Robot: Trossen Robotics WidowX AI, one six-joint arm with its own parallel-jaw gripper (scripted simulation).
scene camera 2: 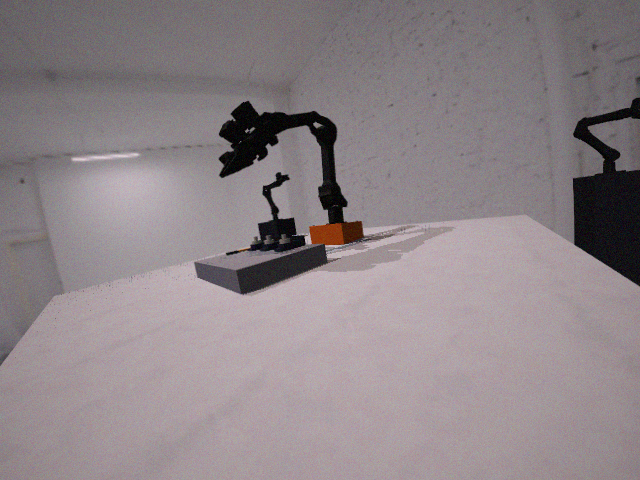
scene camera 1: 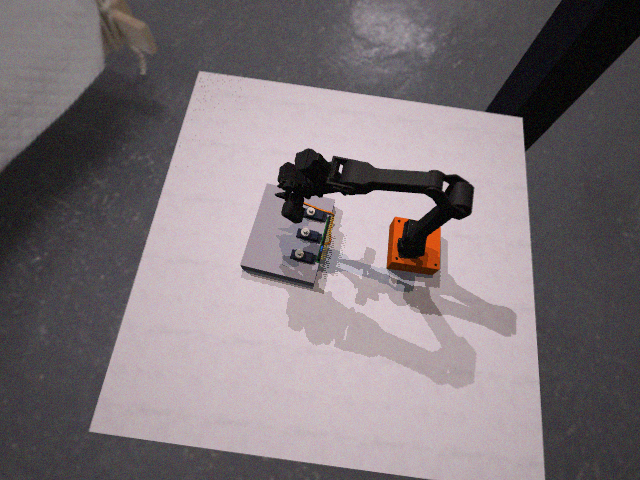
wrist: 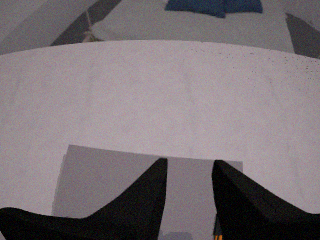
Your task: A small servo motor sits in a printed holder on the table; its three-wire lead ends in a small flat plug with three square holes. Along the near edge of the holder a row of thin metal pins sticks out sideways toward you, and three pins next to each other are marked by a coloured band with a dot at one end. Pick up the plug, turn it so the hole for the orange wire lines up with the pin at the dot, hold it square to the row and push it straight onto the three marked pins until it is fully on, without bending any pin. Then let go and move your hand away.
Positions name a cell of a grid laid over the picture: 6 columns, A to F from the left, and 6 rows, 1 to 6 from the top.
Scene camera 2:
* gripper: C3
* grey holder: C4
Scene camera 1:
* gripper: C3
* grey holder: C3
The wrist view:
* gripper: D5
